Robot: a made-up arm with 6 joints. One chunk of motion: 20 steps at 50 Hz.
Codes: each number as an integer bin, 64 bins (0 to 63) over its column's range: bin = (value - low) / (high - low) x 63, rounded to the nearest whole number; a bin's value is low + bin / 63 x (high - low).
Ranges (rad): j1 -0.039..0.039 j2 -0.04..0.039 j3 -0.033..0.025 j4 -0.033..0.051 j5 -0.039..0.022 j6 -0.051..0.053
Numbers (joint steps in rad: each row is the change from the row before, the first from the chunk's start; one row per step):
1: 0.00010 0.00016 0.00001 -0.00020 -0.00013 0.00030
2: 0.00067 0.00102 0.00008 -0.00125 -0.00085 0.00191
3: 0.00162 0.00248 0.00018 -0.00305 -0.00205 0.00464
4: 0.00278 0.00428 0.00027 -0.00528 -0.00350 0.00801
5: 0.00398 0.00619 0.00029 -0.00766 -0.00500 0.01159
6: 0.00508 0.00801 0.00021 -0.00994 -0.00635 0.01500
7: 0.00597 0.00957 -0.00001 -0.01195 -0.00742 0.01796
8: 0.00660 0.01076 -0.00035 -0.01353 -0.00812 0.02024
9: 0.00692 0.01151 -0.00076 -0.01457 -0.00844 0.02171
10: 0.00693 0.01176 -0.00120 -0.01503 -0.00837 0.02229
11: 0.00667 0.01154 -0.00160 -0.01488 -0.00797 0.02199
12: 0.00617 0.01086 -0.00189 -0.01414 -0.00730 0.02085
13: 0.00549 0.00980 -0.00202 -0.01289 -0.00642 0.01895
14: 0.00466 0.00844 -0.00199 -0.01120 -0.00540 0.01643
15: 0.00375 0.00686 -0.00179 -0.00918 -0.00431 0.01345
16: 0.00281 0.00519 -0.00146 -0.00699 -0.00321 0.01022
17: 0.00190 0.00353 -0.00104 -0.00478 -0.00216 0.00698
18: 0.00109 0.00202 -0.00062 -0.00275 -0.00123 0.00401
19: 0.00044 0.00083 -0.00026 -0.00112 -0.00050 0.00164
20: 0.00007 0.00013 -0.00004 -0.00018 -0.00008 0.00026
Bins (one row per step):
1: 32 32 36 25 40 31
2: 32 33 36 24 39 32
3: 33 34 36 22 38 34
4: 34 35 36 21 37 36
5: 35 37 36 19 35 38
6: 36 38 36 17 34 40
7: 36 40 36 16 33 42
8: 37 40 35 15 32 43
9: 37 41 35 14 32 44
10: 37 41 35 13 32 44
11: 37 41 34 14 32 44
12: 36 41 34 14 33 44
13: 36 40 34 15 34 42
14: 35 39 34 16 35 41
15: 35 37 34 18 36 39
16: 34 36 34 20 37 37
17: 33 35 35 21 38 35
18: 32 34 35 23 39 33
19: 32 33 36 24 40 32
20: 32 32 36 25 40 31

